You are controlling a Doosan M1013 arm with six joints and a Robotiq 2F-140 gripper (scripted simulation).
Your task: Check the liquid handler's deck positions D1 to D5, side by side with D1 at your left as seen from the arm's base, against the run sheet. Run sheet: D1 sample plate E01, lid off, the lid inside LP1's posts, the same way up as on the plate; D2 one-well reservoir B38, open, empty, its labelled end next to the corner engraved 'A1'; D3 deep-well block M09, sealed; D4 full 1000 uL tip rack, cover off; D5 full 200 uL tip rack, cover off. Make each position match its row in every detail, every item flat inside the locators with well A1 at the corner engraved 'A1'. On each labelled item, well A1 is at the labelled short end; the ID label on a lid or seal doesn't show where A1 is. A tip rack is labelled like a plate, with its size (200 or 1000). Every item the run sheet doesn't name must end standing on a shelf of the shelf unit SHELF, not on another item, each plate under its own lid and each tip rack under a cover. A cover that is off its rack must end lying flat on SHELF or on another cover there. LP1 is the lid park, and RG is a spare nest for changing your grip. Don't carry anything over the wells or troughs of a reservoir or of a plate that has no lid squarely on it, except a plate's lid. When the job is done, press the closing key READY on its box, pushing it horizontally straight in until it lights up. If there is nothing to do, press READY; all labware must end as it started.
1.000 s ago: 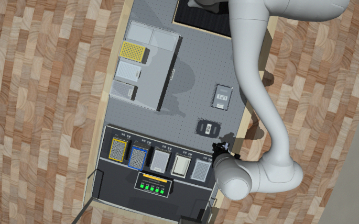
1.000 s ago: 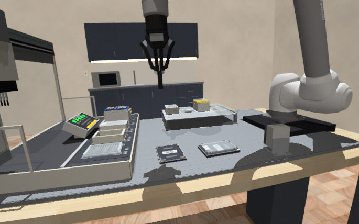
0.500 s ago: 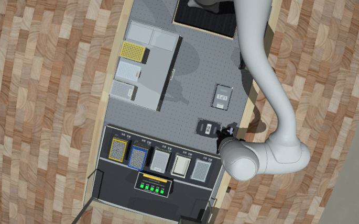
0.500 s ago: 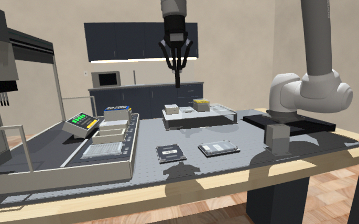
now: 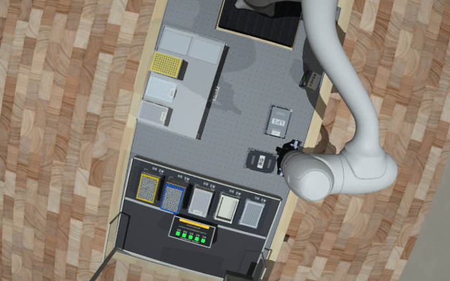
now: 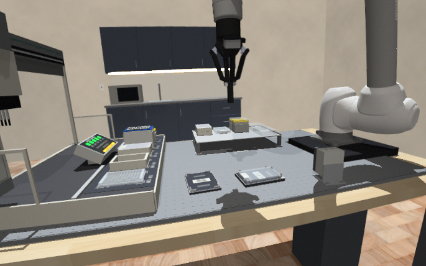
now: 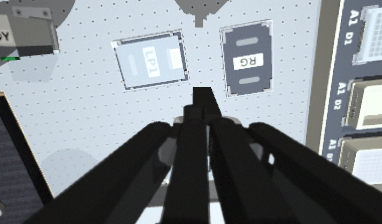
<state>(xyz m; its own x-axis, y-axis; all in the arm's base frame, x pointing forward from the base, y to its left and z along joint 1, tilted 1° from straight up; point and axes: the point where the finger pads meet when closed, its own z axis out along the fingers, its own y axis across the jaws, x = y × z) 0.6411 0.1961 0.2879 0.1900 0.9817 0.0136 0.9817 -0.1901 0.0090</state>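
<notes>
Right now the ready box is 310 mm behind my hand, 100 mm to the left of it and 230 mm below it. From my hand the other things lie so: cream reservoir: 350 mm ahead, 130 mm to the right, 240 mm below; then clear sample plate: 360 mm ahead, 240 mm below; then clear lid: 90 mm behind, 20 mm to the left, 290 mm below.
</notes>
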